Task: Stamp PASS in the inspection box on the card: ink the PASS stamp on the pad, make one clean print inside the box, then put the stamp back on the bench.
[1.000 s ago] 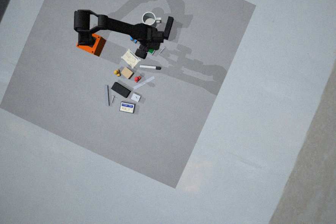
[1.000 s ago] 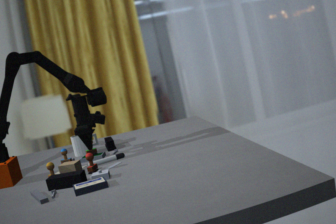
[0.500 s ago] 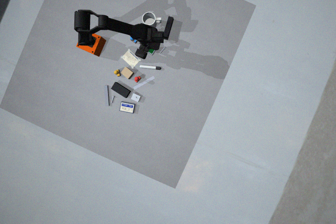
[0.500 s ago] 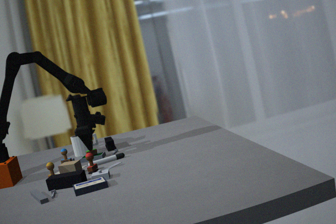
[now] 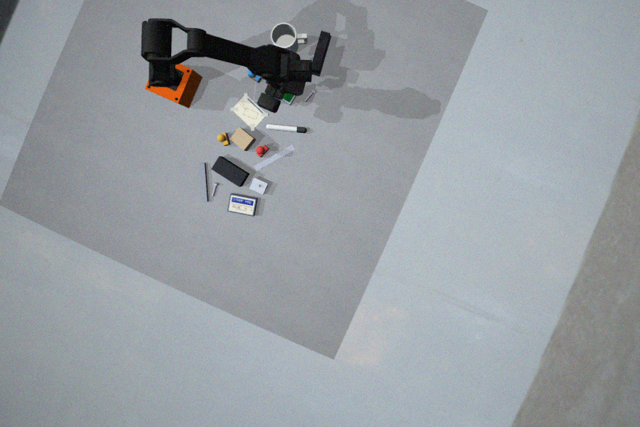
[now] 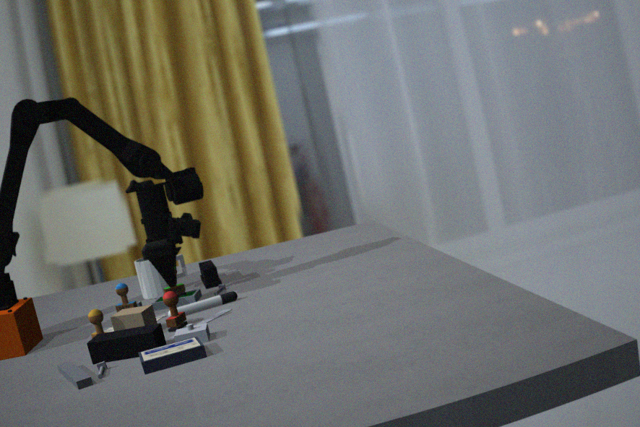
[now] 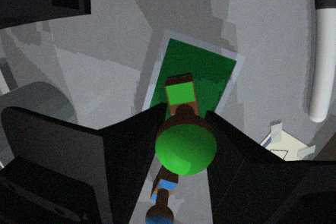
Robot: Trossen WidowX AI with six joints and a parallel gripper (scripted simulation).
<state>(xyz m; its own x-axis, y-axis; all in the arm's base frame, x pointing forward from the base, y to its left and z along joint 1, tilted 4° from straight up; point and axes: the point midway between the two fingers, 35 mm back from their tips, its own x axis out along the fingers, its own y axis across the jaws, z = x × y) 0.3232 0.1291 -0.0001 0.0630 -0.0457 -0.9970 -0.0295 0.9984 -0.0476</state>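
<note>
The green-knobbed PASS stamp is right at my gripper tip. From my gripper tip the other things lie so: marker (10 cm to the right, 8 cm ahead, 3 cm below); blue-knobbed stamp (11 cm behind, 2 cm below); green ink pad (3 cm below).
</note>
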